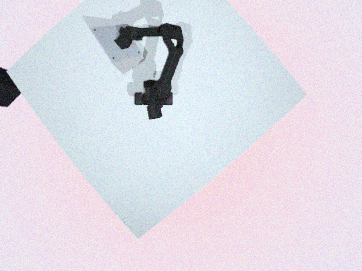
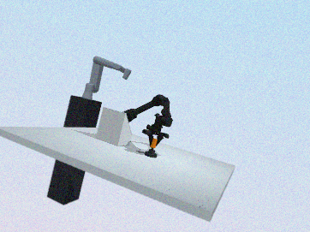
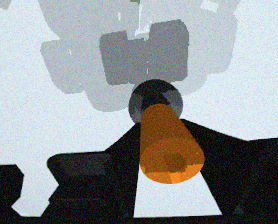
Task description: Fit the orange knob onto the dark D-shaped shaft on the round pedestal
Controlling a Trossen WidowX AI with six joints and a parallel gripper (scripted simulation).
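The orange knob is 2 cm above my gripper tip. The rest, counted from my gripper tip: dark round pedestal 4 cm below.
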